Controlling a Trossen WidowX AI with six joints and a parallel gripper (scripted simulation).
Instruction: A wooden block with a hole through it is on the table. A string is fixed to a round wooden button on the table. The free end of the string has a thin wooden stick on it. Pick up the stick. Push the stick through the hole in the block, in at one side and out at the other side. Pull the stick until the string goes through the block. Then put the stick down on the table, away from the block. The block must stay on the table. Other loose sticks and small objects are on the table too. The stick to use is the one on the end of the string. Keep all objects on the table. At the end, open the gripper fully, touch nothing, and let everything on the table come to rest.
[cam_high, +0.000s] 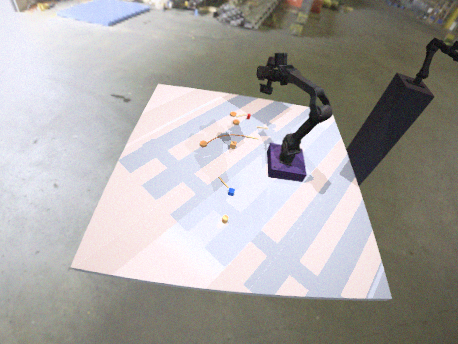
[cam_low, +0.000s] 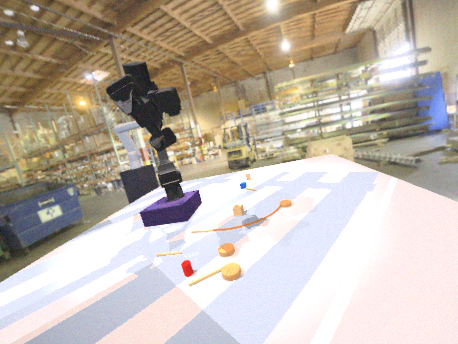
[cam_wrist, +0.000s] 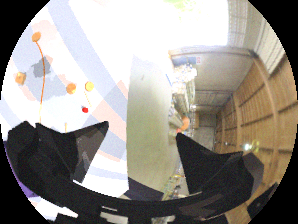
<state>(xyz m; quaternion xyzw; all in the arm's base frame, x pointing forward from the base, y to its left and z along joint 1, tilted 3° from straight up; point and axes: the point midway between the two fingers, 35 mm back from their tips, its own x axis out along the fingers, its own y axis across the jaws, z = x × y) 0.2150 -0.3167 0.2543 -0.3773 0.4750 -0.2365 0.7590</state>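
The wooden block lies 30 cm below my gripper tip, 27 cm to the left of it and 7 cm ahead of it. From my gripper tip the other things lie so: red peg: 30 cm below, 2 cm to the right, 2 cm ahead; blue cube: 58 cm to the left, 30 cm below, 1 cm ahead; round wooden button: 31 cm to the left, 31 cm below, 23 cm ahead.
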